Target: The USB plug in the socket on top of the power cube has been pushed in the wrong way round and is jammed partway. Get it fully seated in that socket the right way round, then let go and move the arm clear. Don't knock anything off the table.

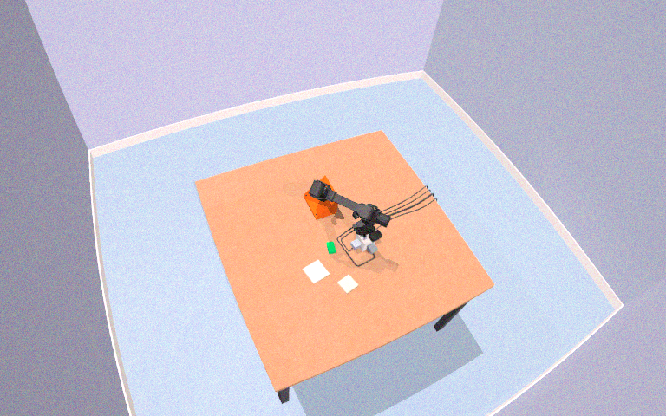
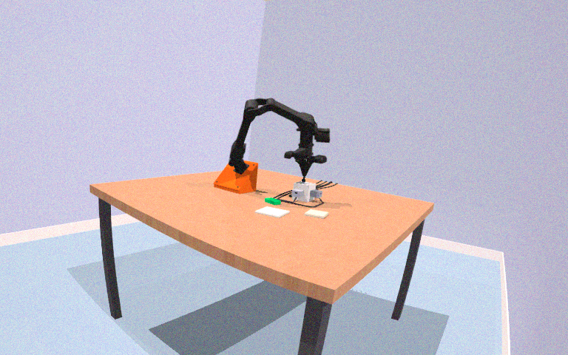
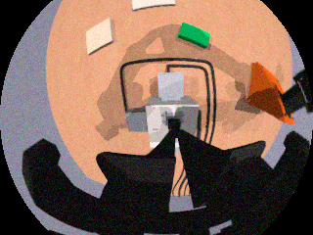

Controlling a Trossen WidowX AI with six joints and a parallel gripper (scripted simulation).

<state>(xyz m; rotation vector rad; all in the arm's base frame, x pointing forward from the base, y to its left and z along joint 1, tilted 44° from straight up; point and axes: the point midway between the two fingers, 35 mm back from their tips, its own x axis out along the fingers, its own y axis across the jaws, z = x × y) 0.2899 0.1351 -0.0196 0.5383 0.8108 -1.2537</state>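
My gripper tip is now 20 mm above the usb plug. The rest, counted from my gripper tip: green block: 20 mm behind, 170 mm to the right, 100 mm below.
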